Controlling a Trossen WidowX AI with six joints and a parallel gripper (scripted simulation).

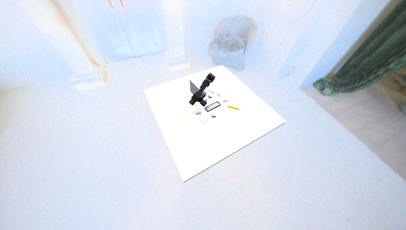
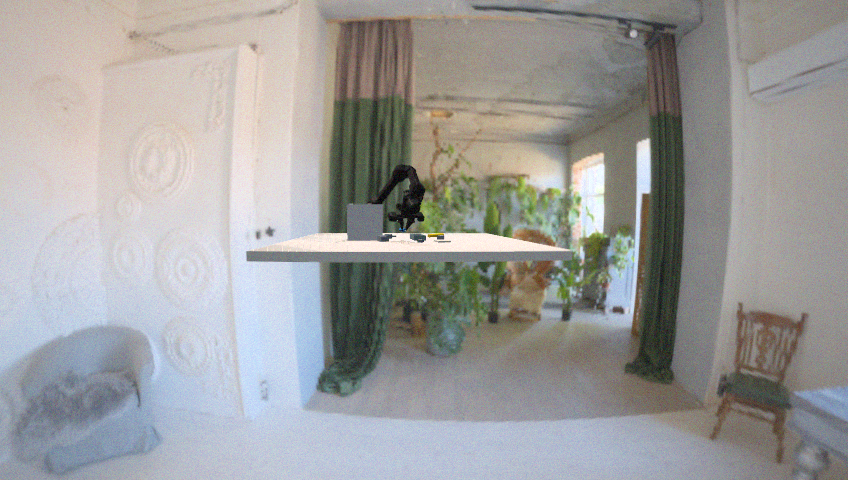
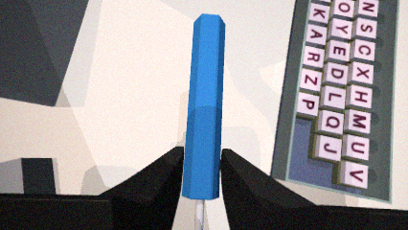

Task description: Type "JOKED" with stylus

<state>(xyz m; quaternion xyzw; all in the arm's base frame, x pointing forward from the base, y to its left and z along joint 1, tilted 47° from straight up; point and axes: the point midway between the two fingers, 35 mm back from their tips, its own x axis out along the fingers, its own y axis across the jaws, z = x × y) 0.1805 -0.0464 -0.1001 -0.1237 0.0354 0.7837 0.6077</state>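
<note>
Now: gripper tip 80 mm short of the J key, 40 mm above it and 30 mm to the right of it. Also, from my gripper tip: blue stylus 10 mm to the right; yellow stick 320 mm to the left, 210 mm ahead, 50 mm below; beige pad 200 mm ahead, 90 mm to the right, 50 mm below.
</note>
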